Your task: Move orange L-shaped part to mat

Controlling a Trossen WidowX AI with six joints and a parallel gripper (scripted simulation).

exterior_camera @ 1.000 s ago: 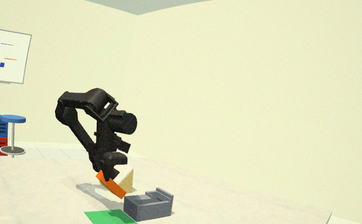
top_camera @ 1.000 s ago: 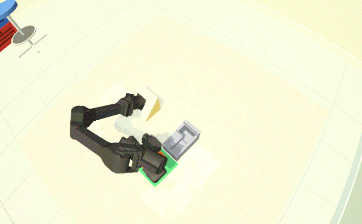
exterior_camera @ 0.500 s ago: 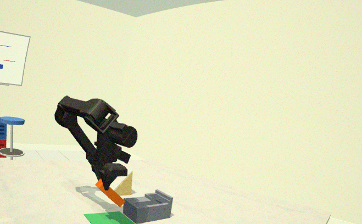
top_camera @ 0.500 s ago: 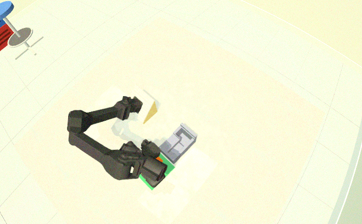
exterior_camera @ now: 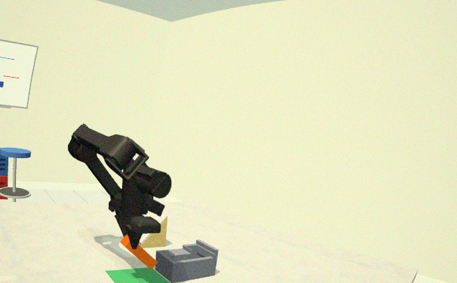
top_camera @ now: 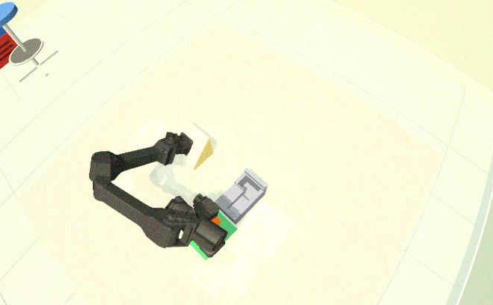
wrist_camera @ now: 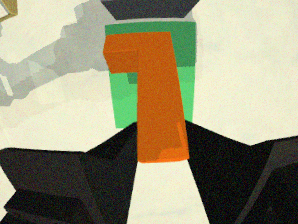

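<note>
Right now the green mat is 12 cm below my gripper tip and 2 cm to the left of it. From my gripper tip the other things lie so: orange L-shaped part: 3 cm to the left, 3 cm below, 1 cm behind.
</note>
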